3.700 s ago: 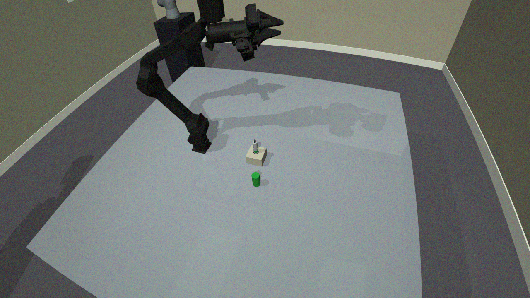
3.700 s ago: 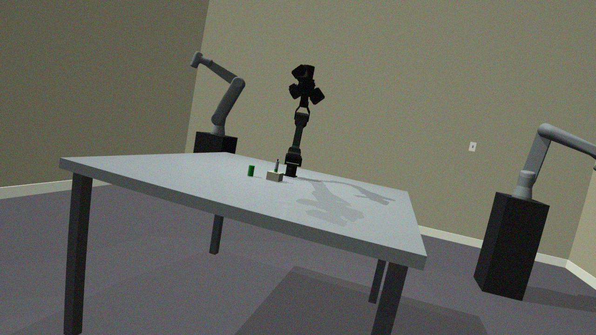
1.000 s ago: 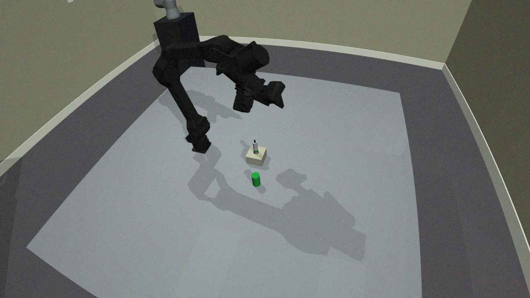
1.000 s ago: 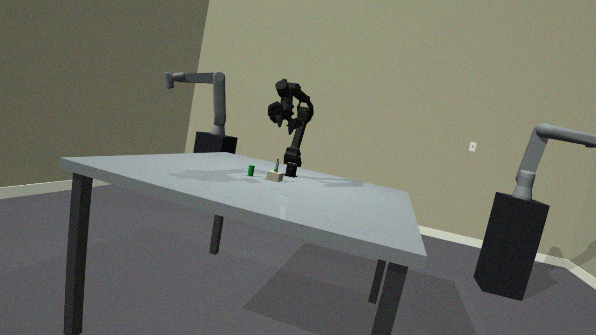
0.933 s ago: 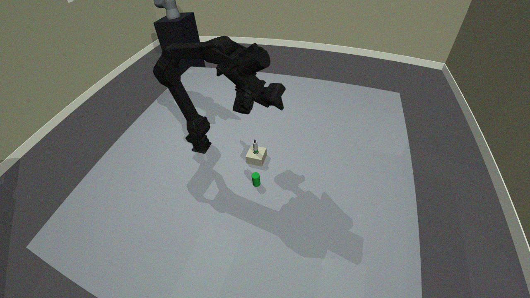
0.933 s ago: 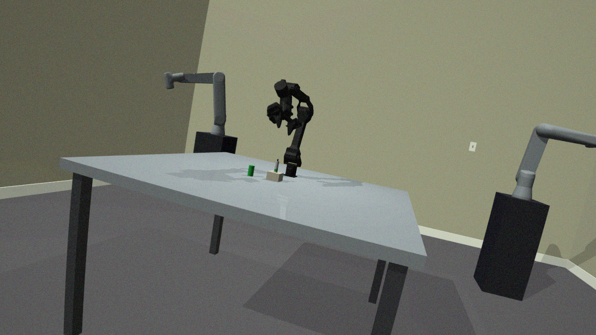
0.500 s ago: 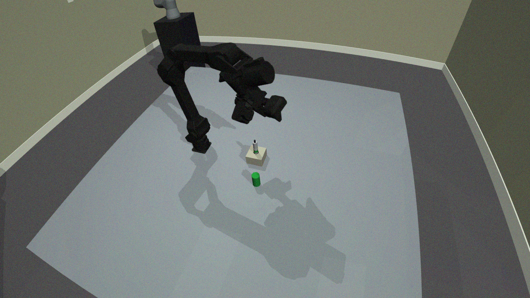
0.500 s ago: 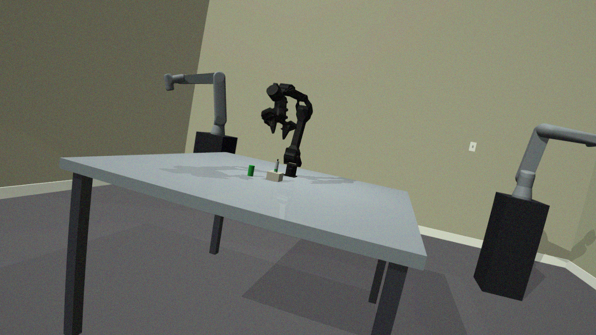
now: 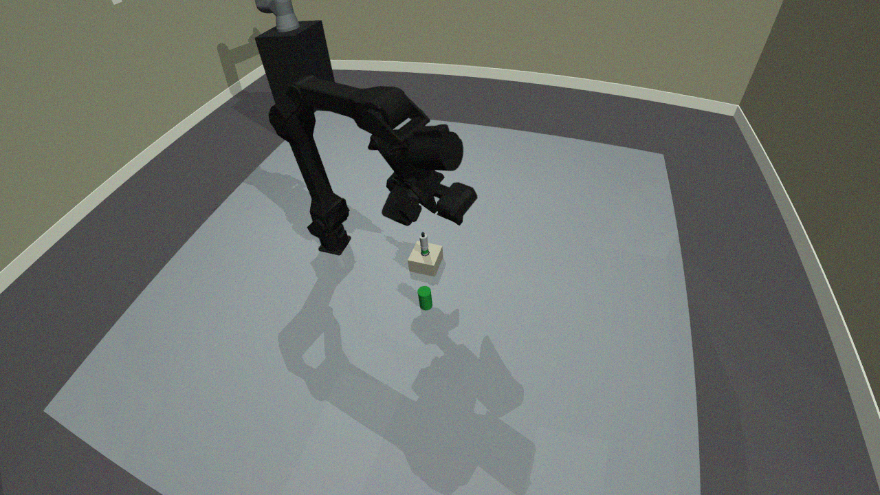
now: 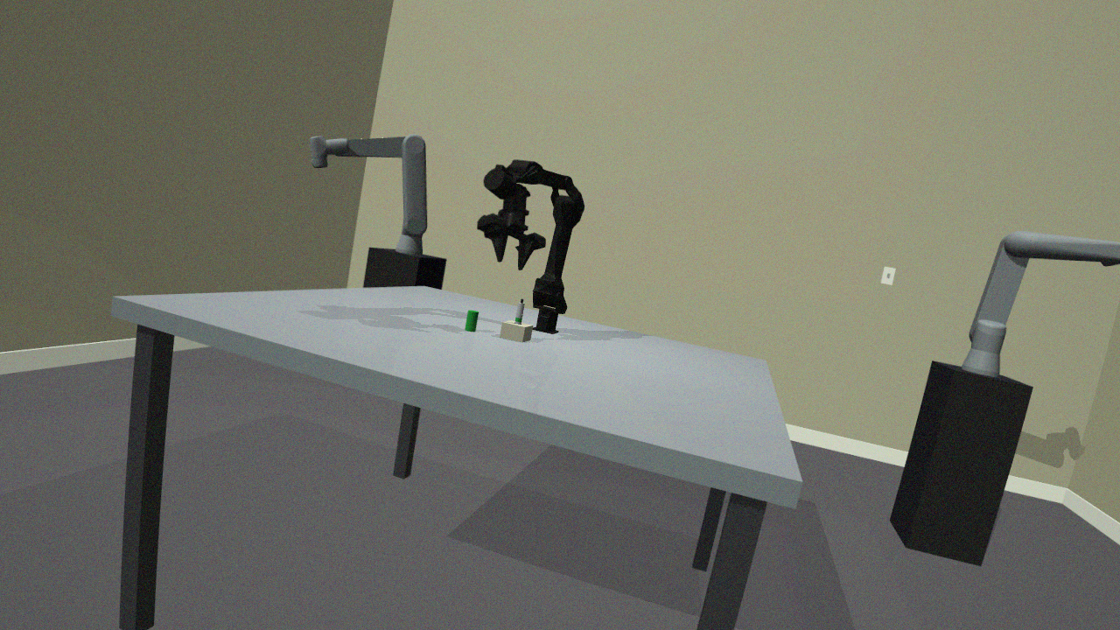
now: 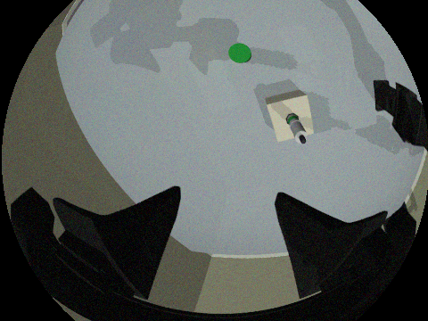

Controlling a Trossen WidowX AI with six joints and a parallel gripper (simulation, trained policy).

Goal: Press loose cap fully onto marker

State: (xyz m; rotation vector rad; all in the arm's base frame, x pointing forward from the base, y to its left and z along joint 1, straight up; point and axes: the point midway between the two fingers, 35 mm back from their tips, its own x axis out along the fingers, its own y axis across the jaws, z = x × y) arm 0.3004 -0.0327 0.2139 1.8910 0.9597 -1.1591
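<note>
Right now the green cap is 3 cm behind my gripper tip, 9 cm to the right of it and 16 cm below it. From my gripper tip the other things lie so: grey marker 7 cm behind, 2 cm to the left, 10 cm below; then beige holder block 7 cm behind, 2 cm to the left, 16 cm below.
</note>
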